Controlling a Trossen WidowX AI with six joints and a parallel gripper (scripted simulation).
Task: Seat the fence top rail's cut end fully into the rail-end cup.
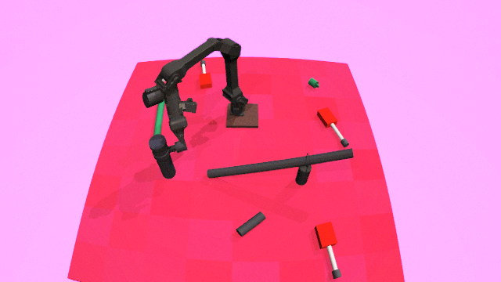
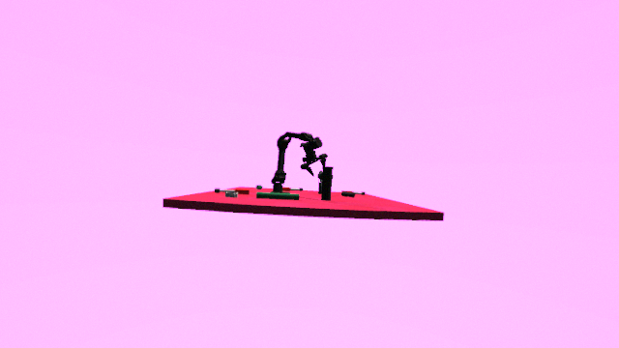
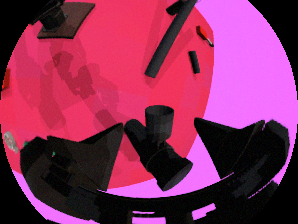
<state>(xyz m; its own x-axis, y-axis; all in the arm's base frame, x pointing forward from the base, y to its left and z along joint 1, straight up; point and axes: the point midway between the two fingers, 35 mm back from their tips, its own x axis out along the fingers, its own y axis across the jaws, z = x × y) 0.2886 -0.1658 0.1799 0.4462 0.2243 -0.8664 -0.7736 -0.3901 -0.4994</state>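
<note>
Now: the rail-end cup 2 cm ahead of my gripper tip, 1 cm to the right of it and 2 cm below it. From my gripper tip the other things lie so: short dark tube (23 cm ahead, 28 cm to the left, 15 cm below); green rod (22 cm behind, 20 cm to the right, 15 cm below); small post (2 cm ahead, 45 cm to the left, 6 cm below).
</note>
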